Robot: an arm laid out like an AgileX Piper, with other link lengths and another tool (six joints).
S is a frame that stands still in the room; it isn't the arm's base.
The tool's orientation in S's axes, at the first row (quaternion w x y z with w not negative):
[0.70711 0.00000 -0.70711 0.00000]
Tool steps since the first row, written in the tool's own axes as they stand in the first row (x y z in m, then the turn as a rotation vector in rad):
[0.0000 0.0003 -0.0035 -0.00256 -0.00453 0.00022]
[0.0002 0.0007 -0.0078 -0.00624 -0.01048 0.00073]
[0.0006 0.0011 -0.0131 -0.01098 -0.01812 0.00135]
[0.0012 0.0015 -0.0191 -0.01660 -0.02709 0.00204]
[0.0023 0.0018 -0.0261 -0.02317 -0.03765 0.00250]
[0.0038 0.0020 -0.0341 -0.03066 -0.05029 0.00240]
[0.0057 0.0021 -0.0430 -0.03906 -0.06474 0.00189]
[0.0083 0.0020 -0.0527 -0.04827 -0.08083 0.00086]
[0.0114 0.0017 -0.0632 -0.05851 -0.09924 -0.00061]
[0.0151 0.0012 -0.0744 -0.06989 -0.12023 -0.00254]
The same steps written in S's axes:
[0.0035 0.0003 0.0000 -0.00022 -0.00453 -0.00256]
[0.0078 0.0007 0.0002 -0.00073 -0.01048 -0.00624]
[0.0131 0.0011 0.0006 -0.00135 -0.01812 -0.01098]
[0.0191 0.0015 0.0012 -0.00204 -0.02709 -0.01660]
[0.0261 0.0018 0.0023 -0.00250 -0.03765 -0.02317]
[0.0341 0.0020 0.0038 -0.00240 -0.05029 -0.03066]
[0.0430 0.0021 0.0057 -0.00189 -0.06474 -0.03906]
[0.0527 0.0020 0.0083 -0.00086 -0.08083 -0.04827]
[0.0632 0.0017 0.0114 0.00061 -0.09924 -0.05851]
[0.0744 0.0012 0.0151 0.00254 -0.12023 -0.06989]

